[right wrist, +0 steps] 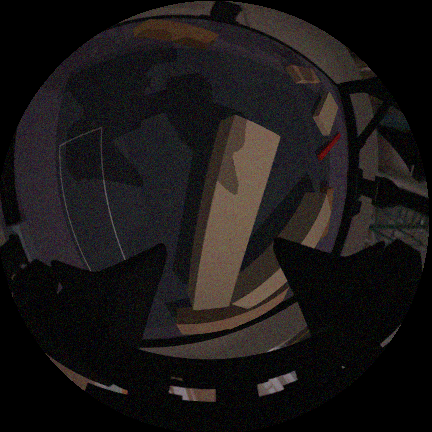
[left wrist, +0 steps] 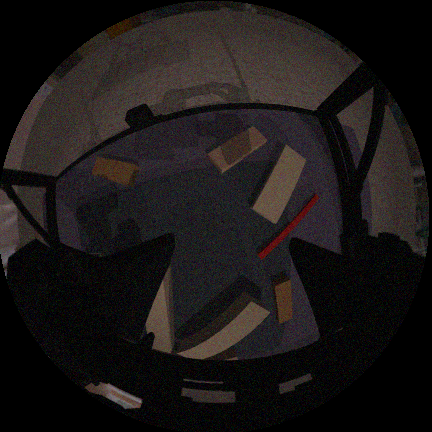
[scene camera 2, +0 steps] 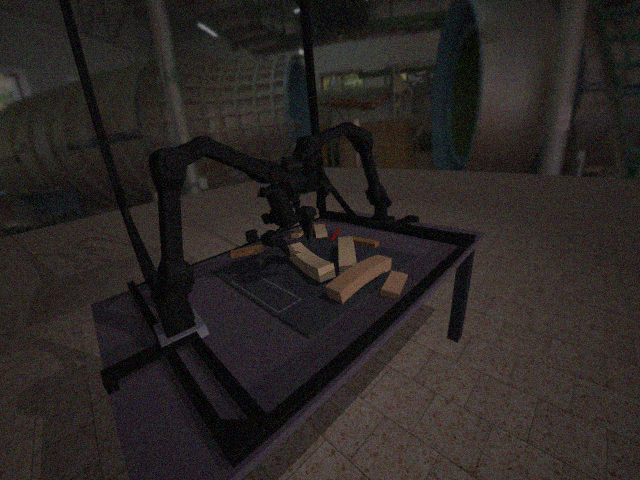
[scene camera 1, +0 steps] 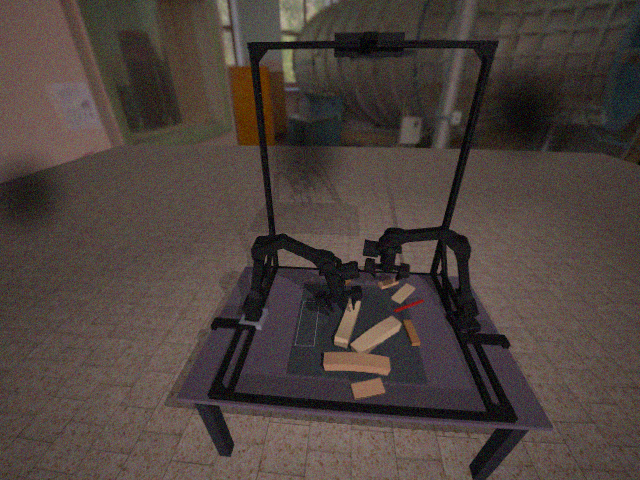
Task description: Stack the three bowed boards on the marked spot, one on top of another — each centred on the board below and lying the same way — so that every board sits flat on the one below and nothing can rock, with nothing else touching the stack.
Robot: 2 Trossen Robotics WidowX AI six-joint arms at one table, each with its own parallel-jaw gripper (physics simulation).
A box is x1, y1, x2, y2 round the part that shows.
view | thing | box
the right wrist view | my right gripper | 13, 237, 421, 431
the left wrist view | my left gripper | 6, 233, 423, 431
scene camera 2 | my right gripper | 260, 201, 316, 256
